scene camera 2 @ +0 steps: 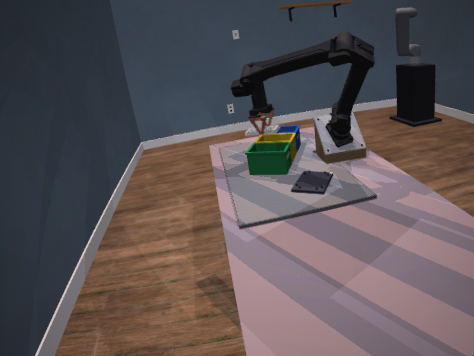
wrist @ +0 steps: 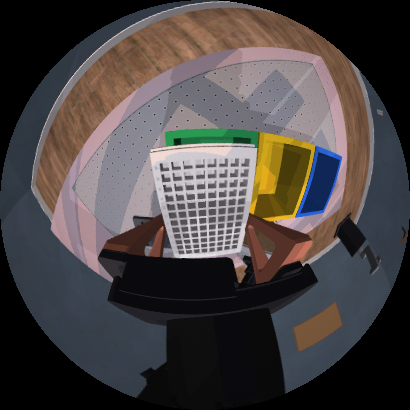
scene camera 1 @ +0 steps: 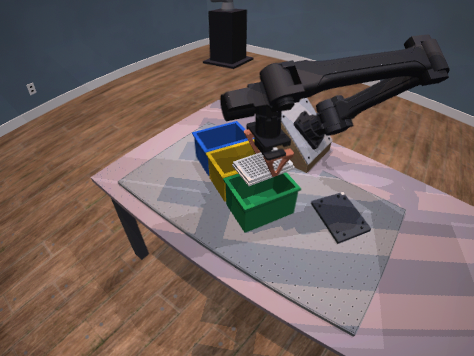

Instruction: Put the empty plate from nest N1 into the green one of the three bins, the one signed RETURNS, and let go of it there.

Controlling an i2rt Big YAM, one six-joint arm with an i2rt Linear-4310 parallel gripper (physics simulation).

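Seen in the pictures: gripper, fingertip midpoint: (scene camera 2: 265,131) (wrist: 205,217) (scene camera 1: 266,165); arm's base, link origin: (scene camera 2: 339,133) (scene camera 1: 308,130).
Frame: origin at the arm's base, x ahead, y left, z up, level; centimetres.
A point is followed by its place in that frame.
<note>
The white plate (scene camera 1: 248,168) @[x 38.6, y -1.7, z 8.8 cm] (scene camera 2: 254,132) @[x 39.1, y 2.6, z 8.8 cm] (wrist: 205,205) @[x 36.2, y -0.1, z 8.9 cm], with a grid of empty wells, is held roughly level above the bins. My gripper (scene camera 1: 265,163) @[x 34.3, y 0.9, z 8.0 cm] (scene camera 2: 261,129) @[x 34.3, y 0.9, z 8.0 cm] (wrist: 205,217) @[x 34.3, y 0.9, z 8.0 cm] is shut on its two long sides with copper-coloured fingers. The green bin (scene camera 1: 271,209) @[x 36.5, y 4.5, z -3.9 cm] (scene camera 2: 268,163) @[x 35.7, y 5.0, z -4.5 cm] (wrist: 215,135) @[x 39.5, y -4.6, z 0.5 cm] is the end bin of the row. In the wrist view the plate hides most of it; in scene camera 1 the plate overlaps its back rim and part of the yellow bin (scene camera 1: 218,183) @[x 34.2, y -14.2, z -5.6 cm] (wrist: 267,175) @[x 23.6, y -12.0, z -8.9 cm]. No RETURNS sign is readable. Nest N1 cannot be identified.
The blue bin (scene camera 1: 201,151) @[x 27.1, y -25.9, z -2.8 cm] (scene camera 2: 291,129) @[x 13.4, y -25.0, z -1.3 cm] (wrist: 320,185) @[x 15.2, y -26.1, z -3.6 cm] stands beyond the yellow one. A dark flat fixture with studs (scene camera 1: 341,217) @[x 24.9, y 22.2, z -8.3 cm] (scene camera 2: 312,183) @[x 25.2, y 24.1, z -8.3 cm] lies on the perforated board (scene camera 1: 310,265) @[x 43.7, y 20.3, z -9.5 cm] (scene camera 2: 250,212) @[x 50.9, y 31.3, z -9.6 cm] beside the green bin. The arm's slanted base block (scene camera 1: 309,162) @[x 9.2, y 5.0, z -6.0 cm] (scene camera 2: 345,154) @[x 0.6, y 6.1, z -7.9 cm] stands behind.
</note>
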